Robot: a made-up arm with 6 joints.
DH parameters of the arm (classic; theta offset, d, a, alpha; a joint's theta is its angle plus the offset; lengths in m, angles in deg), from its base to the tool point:
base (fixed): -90 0.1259 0.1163 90
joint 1: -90 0.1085 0.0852 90
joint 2: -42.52 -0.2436 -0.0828 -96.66
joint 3: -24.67 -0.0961 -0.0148 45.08
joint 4: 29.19 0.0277 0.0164 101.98
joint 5: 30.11 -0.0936 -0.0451 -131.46
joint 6: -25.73 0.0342 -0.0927 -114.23
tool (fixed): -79.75 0.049 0 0
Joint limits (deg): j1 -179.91..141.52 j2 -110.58..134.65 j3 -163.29..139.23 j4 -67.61..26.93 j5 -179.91..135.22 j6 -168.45..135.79
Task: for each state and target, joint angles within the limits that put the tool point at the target. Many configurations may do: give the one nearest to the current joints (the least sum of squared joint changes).
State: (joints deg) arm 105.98 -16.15 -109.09 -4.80 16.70 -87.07
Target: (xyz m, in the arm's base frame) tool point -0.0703 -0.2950 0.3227
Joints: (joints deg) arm 79.65 -28.76 -115.96 9.41 8.52 -61.42
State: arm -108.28 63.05 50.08 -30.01 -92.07 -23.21
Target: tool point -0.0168 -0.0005 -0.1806
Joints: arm -125.02 89.32 34.80 -25.32 -73.44 -36.96
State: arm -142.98 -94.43 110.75 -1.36 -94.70 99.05
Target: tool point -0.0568 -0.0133 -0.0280
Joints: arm -102.75 -102.13 119.70 14.73 -78.87 71.75
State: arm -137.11 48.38 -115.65 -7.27 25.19 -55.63
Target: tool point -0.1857 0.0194 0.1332
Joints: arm -163.30 26.15 -131.62 -25.27 33.92 -48.53
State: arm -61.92 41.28 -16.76 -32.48 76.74 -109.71
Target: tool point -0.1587 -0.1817 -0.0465
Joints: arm -57.41 42.36 -31.53 -60.41 68.62 -100.67
